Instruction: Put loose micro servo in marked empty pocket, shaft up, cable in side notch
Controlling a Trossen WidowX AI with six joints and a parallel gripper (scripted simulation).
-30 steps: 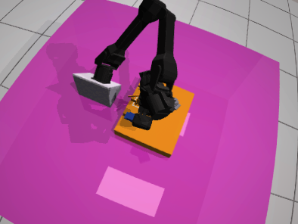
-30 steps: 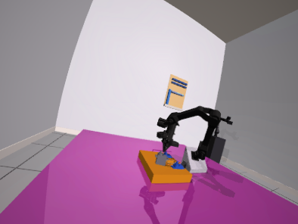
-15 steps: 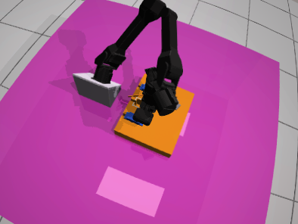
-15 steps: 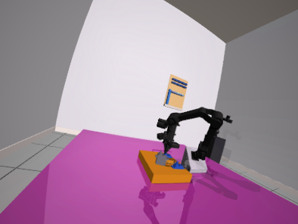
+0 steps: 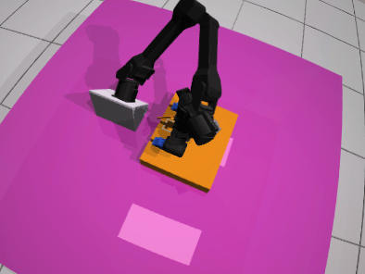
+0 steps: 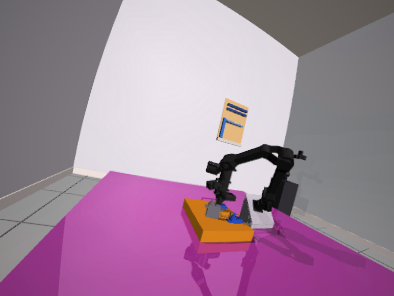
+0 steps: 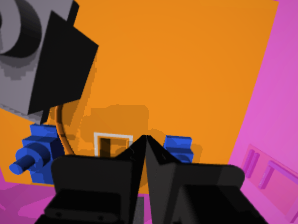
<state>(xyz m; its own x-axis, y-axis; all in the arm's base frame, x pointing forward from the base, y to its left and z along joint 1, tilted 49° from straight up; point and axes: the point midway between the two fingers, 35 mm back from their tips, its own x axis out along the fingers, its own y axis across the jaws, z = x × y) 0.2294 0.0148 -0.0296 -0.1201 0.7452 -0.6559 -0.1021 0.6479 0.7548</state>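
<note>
The orange deck is 6 cm ahead of my gripper tip, 4 cm to the left of it and 4 cm below it.
</note>
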